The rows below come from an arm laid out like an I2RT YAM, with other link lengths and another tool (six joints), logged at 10 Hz.
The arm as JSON. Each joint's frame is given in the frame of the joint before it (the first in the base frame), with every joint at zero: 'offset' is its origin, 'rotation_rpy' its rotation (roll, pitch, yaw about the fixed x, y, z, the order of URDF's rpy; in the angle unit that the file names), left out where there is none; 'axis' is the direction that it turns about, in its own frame. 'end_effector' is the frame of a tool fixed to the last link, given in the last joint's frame.
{
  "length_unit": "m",
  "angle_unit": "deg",
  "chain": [
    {
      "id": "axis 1",
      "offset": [
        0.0,
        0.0,
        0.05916
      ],
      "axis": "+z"
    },
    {
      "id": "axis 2",
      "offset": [
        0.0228,
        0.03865,
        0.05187
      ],
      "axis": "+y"
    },
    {
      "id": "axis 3",
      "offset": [
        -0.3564,
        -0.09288,
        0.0
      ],
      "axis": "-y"
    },
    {
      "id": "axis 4",
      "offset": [
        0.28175,
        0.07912,
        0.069
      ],
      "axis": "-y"
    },
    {
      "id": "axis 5",
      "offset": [
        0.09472,
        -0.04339,
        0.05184
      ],
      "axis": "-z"
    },
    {
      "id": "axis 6",
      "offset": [
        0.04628,
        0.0,
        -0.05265
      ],
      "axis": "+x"
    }
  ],
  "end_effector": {
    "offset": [
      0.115,
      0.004,
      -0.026
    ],
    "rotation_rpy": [
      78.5,
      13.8,
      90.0
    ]
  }
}
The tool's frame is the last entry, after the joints.
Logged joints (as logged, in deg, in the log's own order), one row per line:
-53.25 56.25 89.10 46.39 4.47 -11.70
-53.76 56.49 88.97 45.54 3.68 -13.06
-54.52 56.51 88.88 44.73 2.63 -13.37
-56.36 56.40 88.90 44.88 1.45 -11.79
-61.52 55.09 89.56 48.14 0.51 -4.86
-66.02 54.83 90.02 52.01 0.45 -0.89
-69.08 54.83 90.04 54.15 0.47 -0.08
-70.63 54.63 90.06 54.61 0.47 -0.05
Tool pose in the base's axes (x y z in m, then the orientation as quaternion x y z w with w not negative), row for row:
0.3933 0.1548 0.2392 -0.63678 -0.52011 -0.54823 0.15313
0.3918 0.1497 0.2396 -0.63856 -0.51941 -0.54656 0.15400
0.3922 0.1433 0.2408 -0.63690 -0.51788 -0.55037 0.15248
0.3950 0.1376 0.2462 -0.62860 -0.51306 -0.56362 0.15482
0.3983 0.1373 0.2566 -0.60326 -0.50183 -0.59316 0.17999
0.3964 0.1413 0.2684 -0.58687 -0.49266 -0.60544 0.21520
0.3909 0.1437 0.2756 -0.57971 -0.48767 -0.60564 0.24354
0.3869 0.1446 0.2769 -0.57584 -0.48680 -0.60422 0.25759
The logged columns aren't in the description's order. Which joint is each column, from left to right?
Columns, left to right: axis 5, axis 3, axis 2, axis 6, axis 1, axis 4.
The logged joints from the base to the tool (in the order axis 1, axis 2, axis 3, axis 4, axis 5, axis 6), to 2 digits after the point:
4.47 89.10 56.25 -11.70 -53.25 46.39
3.68 88.97 56.49 -13.06 -53.76 45.54
2.63 88.88 56.51 -13.37 -54.52 44.73
1.45 88.90 56.40 -11.79 -56.36 44.88
0.51 89.56 55.09 -4.86 -61.52 48.14
0.45 90.02 54.83 -0.89 -66.02 52.01
0.47 90.04 54.83 -0.08 -69.08 54.15
0.47 90.06 54.63 -0.05 -70.63 54.61

